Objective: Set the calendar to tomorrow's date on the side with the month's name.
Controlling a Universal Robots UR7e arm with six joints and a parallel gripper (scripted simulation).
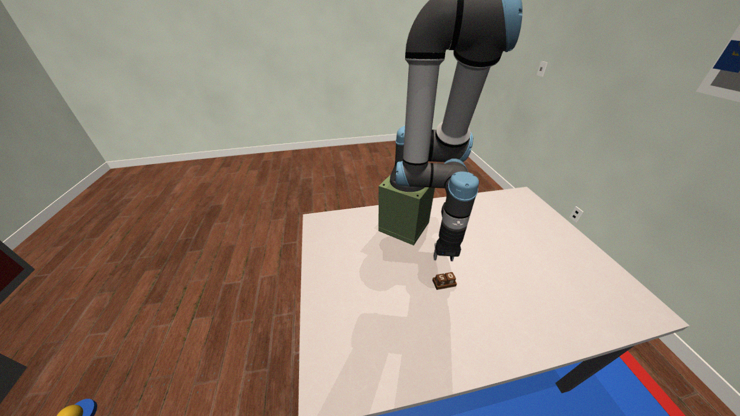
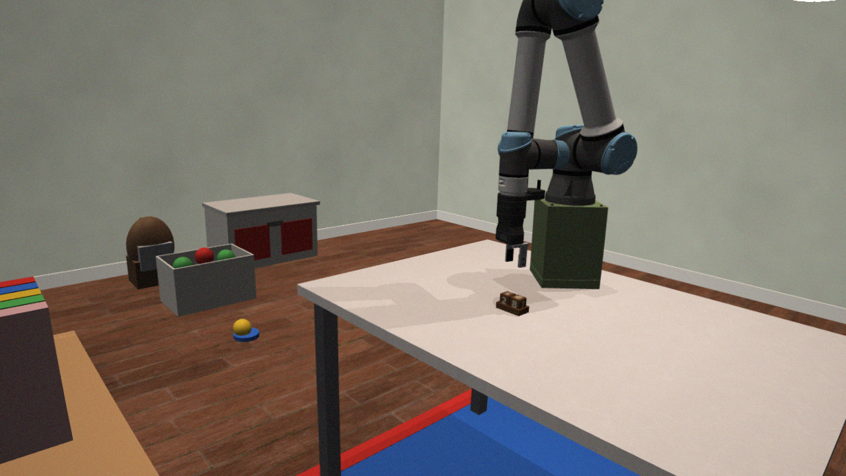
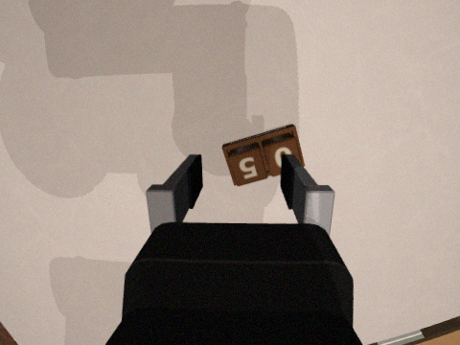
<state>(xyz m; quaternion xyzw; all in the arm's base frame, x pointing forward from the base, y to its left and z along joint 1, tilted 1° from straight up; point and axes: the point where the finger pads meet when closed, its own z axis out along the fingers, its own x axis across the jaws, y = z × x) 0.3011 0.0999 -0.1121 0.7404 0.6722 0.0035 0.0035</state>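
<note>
The brown cube is 20 mm ahead of my hand and 110 mm below it.
</note>
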